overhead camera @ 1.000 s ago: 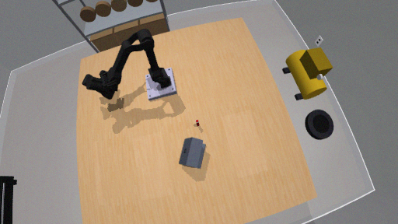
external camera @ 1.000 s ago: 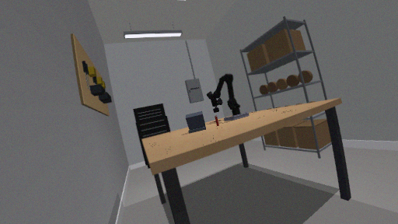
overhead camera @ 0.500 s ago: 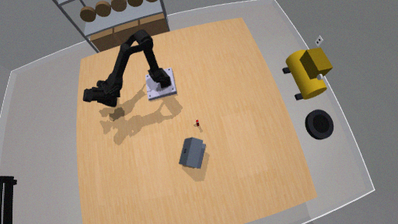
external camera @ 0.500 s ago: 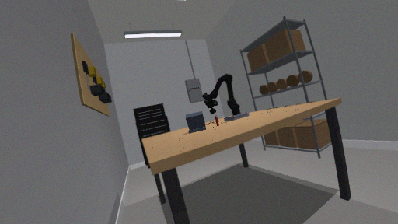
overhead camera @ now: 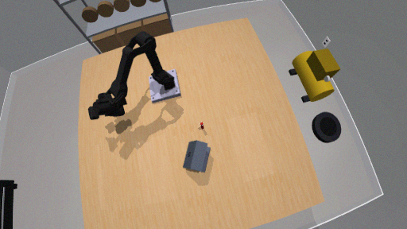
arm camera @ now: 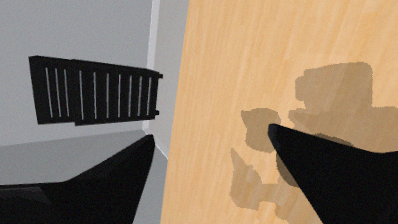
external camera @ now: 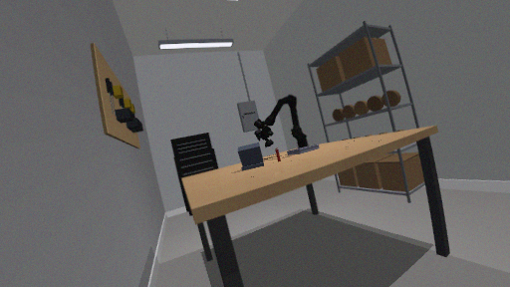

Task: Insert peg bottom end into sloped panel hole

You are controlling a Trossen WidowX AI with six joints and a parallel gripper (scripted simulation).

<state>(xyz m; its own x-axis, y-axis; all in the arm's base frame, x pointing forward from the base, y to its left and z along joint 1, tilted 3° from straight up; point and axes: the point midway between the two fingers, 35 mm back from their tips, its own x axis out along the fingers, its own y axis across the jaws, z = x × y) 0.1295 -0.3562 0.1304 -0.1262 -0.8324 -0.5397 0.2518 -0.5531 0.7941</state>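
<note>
My gripper tip is 17 cm short of the red peg, 51 cm to the right of it and 7 cm above it. The rest, counted from my gripper tip: grey sloped panel (31 cm ahead, 44 cm to the left, 5 cm below).
</note>
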